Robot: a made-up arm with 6 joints. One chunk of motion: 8 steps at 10 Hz.
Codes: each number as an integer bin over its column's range. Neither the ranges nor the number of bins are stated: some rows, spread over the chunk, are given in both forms.
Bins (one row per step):
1: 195 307 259 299 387 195
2: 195 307 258 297 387 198
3: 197 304 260 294 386 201
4: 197 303 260 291 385 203
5: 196 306 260 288 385 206
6: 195 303 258 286 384 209
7: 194 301 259 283 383 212
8: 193 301 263 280 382 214
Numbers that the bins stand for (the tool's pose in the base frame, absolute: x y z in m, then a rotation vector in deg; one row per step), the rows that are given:
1: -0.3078 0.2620 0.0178 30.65 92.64 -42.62
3: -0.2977 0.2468 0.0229 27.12 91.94 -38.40
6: -0.3078 0.2417 0.0127 21.49 90.53 -32.76
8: -0.3180 0.2315 0.0382 17.26 89.12 -29.24
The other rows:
2: -0.3078 0.2620 0.0127 29.24 92.64 -40.51
4: -0.2977 0.2417 0.0229 25.01 91.23 -36.99
5: -0.3027 0.2569 0.0229 22.90 91.23 -34.87
7: -0.3129 0.2315 0.0178 19.37 89.82 -30.65

